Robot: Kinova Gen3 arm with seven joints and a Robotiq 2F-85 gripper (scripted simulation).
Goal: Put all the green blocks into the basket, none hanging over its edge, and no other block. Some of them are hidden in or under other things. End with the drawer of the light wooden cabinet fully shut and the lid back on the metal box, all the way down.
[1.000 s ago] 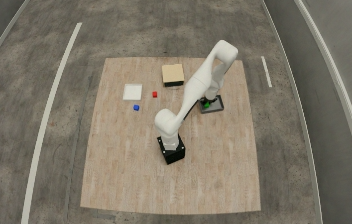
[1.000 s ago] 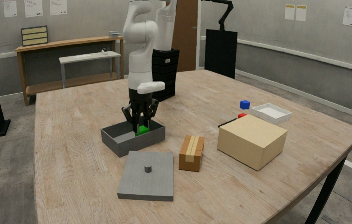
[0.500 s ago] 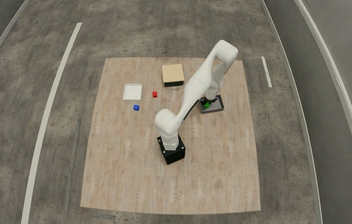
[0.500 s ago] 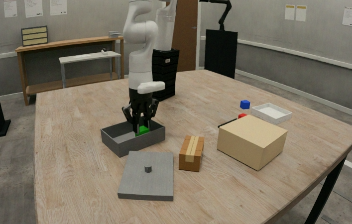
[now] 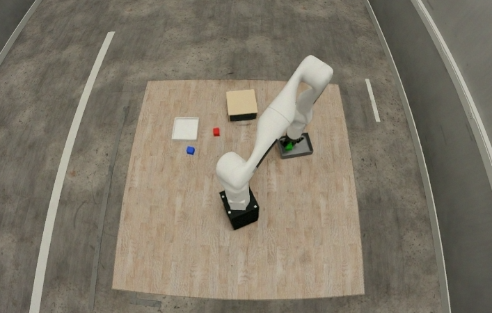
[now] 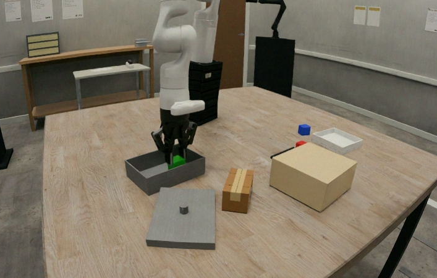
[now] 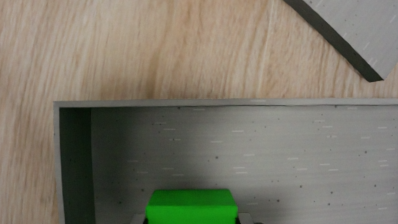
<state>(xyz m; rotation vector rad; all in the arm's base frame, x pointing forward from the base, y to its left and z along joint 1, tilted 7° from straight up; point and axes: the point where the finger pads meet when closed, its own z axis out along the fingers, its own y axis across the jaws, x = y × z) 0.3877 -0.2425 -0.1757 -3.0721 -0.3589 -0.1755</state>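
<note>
My gripper is now 10 mm short of the grey metal box, 40 mm to the left of it and 20 mm above it. From my hand the other things lie so: small cardboard box: 190 mm ahead, 80 mm to the left, 10 mm below; then lid: 200 mm ahead, 70 mm to the right, 30 mm below; then drawer: 220 mm ahead, 270 mm to the left, 10 mm below.
</note>
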